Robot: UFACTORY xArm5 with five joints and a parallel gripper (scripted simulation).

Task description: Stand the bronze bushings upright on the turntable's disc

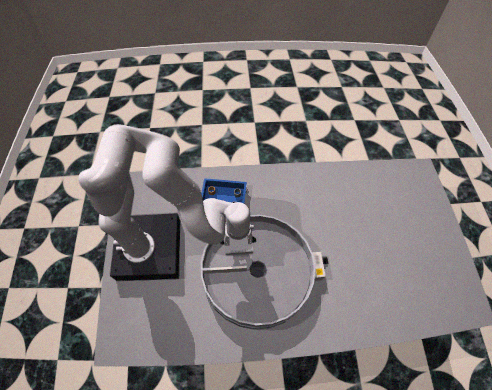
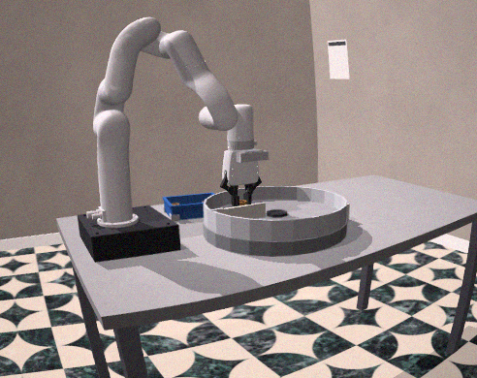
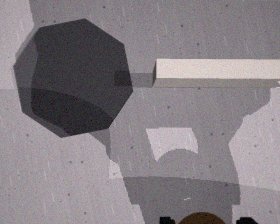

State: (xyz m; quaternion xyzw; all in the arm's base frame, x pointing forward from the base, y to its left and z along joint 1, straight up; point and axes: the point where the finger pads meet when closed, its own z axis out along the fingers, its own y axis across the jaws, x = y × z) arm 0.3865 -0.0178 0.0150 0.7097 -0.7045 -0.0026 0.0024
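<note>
My gripper is now 250 mm to the right of the blue crate, 60 mm above it and 50 mm past it. The rest, counted from my hand: turntable (90 mm to the right, 70 mm ahead, 30 mm below).
</note>
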